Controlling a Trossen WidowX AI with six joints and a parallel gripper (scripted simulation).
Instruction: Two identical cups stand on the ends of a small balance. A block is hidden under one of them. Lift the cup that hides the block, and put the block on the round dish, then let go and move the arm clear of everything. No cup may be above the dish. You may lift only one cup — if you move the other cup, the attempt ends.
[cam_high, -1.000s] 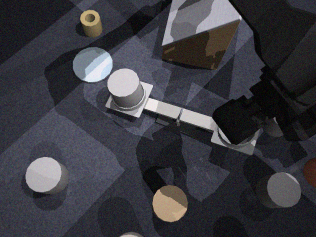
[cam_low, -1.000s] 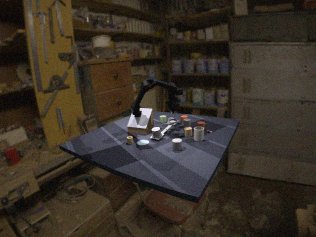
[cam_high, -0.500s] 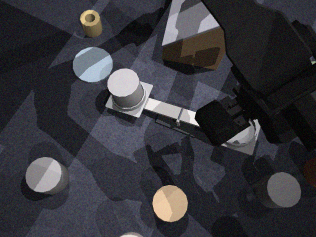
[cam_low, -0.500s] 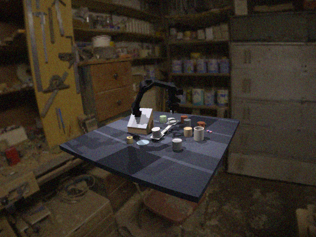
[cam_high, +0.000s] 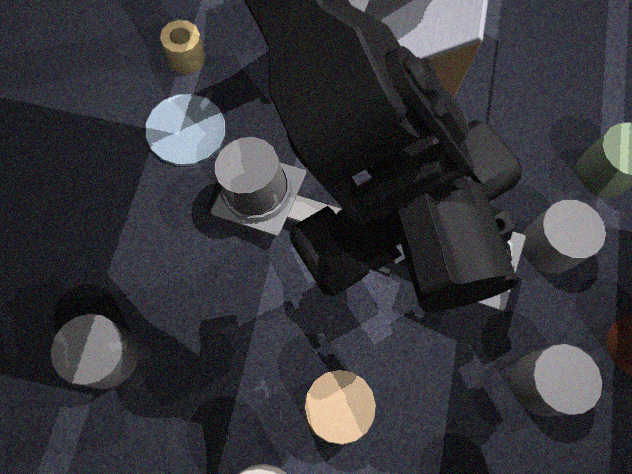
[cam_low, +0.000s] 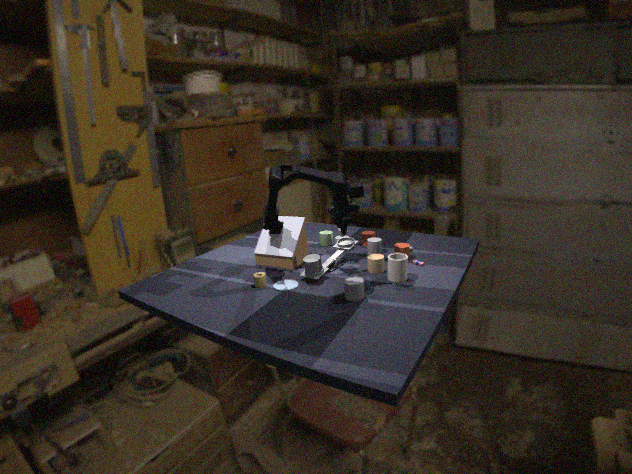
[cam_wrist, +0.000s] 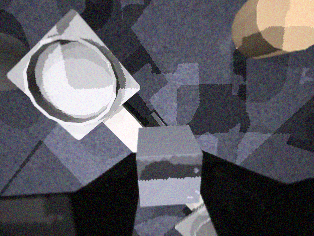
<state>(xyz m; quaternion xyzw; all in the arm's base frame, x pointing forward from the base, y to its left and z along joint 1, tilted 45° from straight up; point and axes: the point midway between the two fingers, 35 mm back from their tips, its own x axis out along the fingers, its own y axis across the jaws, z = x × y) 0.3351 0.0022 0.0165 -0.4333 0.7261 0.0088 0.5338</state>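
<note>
My gripper tip is 160 mm past the pale blue round dish, 270 mm to the left of it and 150 mm above it. Also, from my gripper tip: green cylinder 210 mm behind, 260 mm to the left, 120 mm below; small balance 50 mm behind, 30 mm to the right, 110 mm below; tan cup 170 mm ahead, 20 mm to the right, 120 mm below.
</note>
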